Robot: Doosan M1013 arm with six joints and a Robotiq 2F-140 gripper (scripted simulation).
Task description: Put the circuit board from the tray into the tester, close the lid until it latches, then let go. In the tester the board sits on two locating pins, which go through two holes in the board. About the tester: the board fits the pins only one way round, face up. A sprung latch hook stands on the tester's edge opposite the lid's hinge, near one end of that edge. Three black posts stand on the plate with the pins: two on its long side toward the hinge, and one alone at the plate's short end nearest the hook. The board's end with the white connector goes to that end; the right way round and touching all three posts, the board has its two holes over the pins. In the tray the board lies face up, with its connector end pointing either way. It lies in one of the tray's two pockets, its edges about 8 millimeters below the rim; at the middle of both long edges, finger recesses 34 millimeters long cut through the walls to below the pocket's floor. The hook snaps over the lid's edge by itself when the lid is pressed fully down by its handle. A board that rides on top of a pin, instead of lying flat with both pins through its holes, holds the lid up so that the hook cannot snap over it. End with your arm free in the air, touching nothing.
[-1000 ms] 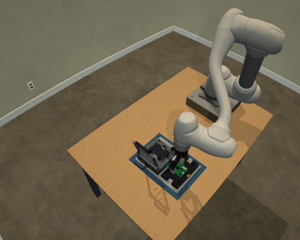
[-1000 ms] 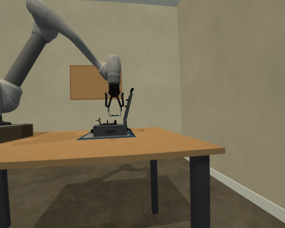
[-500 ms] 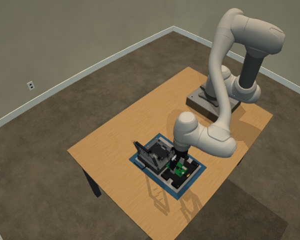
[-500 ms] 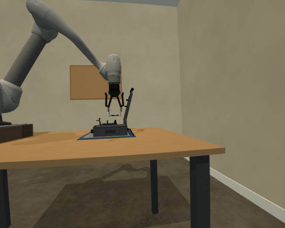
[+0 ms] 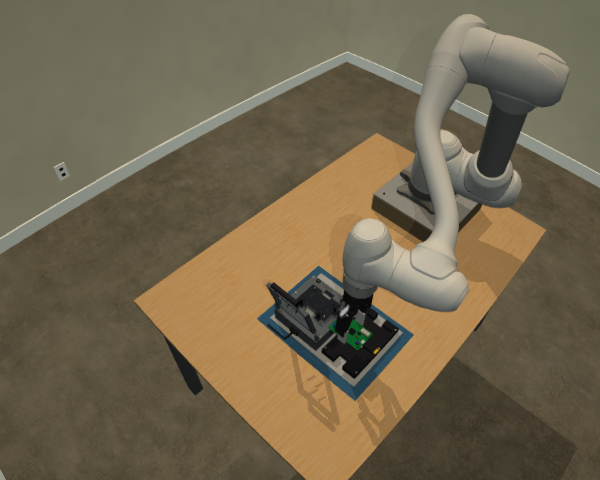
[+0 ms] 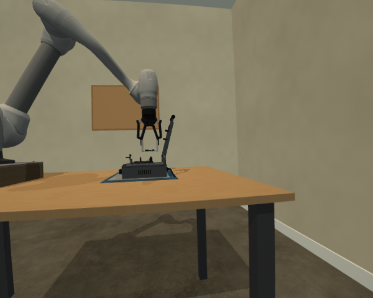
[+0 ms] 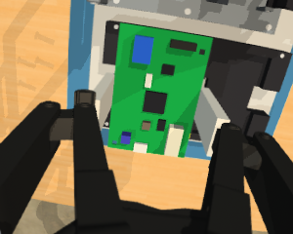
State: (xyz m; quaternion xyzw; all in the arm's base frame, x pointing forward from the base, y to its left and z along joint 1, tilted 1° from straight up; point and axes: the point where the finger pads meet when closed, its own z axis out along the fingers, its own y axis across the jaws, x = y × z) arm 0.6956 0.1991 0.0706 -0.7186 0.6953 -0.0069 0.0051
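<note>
The tester lies 12 cm to the right of my hand and 3 cm below it. From my hand the other things lie so: green circuit board (2 cm below); latch hook (10 cm to the right, 10 cm behind, 5 cm below); tester lid (15 cm to the right, 9 cm ahead, 4 cm above).
</note>
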